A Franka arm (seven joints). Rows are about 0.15 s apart.
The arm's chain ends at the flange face. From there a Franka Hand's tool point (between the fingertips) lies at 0.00 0.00 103.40 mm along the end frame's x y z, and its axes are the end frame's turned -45 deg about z.
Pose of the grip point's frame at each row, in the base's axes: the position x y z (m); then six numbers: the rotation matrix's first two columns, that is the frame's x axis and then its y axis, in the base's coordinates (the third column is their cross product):
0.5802 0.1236 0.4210 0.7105 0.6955 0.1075 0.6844 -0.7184 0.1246
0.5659 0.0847 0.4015 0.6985 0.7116 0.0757 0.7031 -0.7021 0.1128
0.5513 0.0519 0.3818 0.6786 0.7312 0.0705 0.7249 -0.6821 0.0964
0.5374 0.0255 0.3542 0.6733 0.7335 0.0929 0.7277 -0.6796 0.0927
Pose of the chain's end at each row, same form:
0.5633 0.1251 0.5230 0.9863 -0.0162 0.1641 -0.0185 -0.9998 0.0121
0.5521 0.0873 0.5039 0.9911 0.0067 0.1333 0.0033 -0.9996 0.0262
0.5390 0.0534 0.4845 0.9924 0.0347 0.1180 0.0327 -0.9994 0.0183
0.5238 0.0250 0.4567 0.9907 0.0381 0.1312 0.0385 -0.9992 -0.0001

